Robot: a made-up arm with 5 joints.
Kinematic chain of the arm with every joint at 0, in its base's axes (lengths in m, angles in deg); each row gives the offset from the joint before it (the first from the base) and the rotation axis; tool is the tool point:
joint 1: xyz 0 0 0.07 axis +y
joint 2: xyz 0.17 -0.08 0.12 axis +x
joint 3: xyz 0 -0.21 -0.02 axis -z
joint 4: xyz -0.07 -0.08 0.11 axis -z
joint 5: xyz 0.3 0.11 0 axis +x
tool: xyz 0.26 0 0.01
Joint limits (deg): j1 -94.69..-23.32 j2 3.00..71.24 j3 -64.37..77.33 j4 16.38..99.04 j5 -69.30..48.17
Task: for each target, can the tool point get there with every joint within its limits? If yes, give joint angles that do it. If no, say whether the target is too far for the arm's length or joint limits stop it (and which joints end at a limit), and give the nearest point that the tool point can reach.
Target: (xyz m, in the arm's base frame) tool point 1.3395 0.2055 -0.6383
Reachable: no: too far | nearest point 0.7483 -0.3970 -0.1765 | short by 0.962 m
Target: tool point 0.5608 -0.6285 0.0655
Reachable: yes | joints -73.23 56.84 5.26 89.77 -24.38
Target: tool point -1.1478 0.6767 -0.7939
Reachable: no: too far | nearest point -0.3777 -0.2695 -0.2530 | short by 1.334 m
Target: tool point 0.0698 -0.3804 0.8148
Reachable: yes | joints -85.41 40.78 -45.78 55.91 38.78
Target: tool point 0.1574 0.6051 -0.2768
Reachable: no: joint limits stop it (at a limit: joint 1, joint 2, joint 3, joint 4, joint 5) | nearest point 0.1686 -0.2671 -0.3936 | short by 0.880 m
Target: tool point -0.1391 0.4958 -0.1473
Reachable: no: joint limits stop it (at a limit: joint 2, joint 3, joint 4, joint 5) | nearest point -0.2659 -0.2671 -0.3454 | short by 0.798 m
